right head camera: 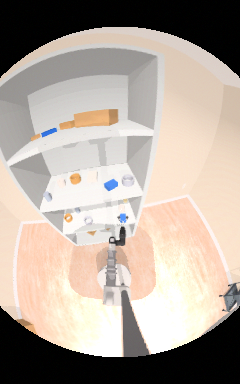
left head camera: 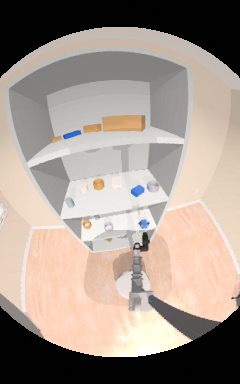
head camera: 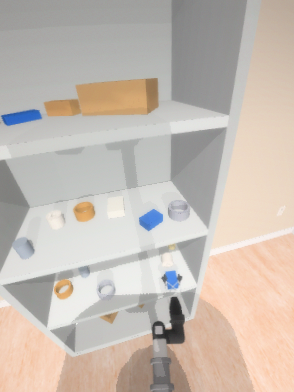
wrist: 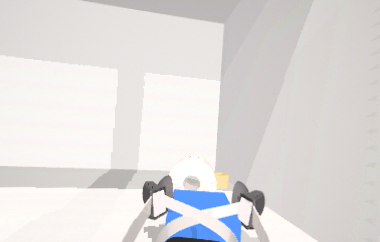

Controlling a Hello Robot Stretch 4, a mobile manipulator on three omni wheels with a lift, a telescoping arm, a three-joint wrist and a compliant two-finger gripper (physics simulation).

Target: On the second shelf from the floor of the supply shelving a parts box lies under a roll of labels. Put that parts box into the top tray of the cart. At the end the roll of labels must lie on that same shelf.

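Frame: origin at the robot's base, x back, y down, z right, level; metres.
Seen in the pictures: gripper, fingertip midpoint: point(right head camera: 122, 214) point(left head camera: 143, 220) point(head camera: 171, 274) point(wrist: 202, 191).
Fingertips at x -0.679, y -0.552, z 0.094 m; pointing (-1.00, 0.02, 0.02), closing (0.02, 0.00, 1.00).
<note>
Pixels of each thing's top centre, then the offset from my fingertips to it. Level surfaces: height alone.
- blue parts box at its top centre: point(wrist: 201, 202) point(head camera: 171, 278) point(right head camera: 122, 216) point(left head camera: 143, 222) dx +0.020, dy +0.006, dz -0.001 m
- second shelf at its surface level: dy +0.046 m
- yellow item at its top centre: point(wrist: 217, 173) point(head camera: 171, 244) dx -0.238, dy +0.021, dz +0.032 m
- blue box at its top centre: point(head camera: 151, 216) point(right head camera: 110, 182) point(left head camera: 137, 188) dx -0.014, dy -0.452, dz -0.099 m
The blue parts box point(head camera: 171, 282) point(left head camera: 144, 225) point(right head camera: 123, 219) point(wrist: 200, 200) lies near the right front of the second shelf point(head camera: 125, 272). My gripper point(head camera: 171, 278) point(left head camera: 144, 223) point(right head camera: 123, 217) point(wrist: 202, 191) has a finger against each side of the box and is shut on it. The box appears low, at shelf level. The white roll of labels point(head camera: 167, 259) point(wrist: 192, 170) is behind the box on the same shelf, not on top of it; its lower part is hidden by the box in the wrist view.
A yellow item point(head camera: 171, 247) point(wrist: 222, 180) is behind the roll, near the right side wall point(wrist: 300, 125). A grey ring point(head camera: 106, 290) and an orange ring point(head camera: 63, 289) are farther left. The shelf above holds another blue box point(head camera: 151, 220). A dark framed object, possibly the cart point(right head camera: 231, 298), shows at right.
</note>
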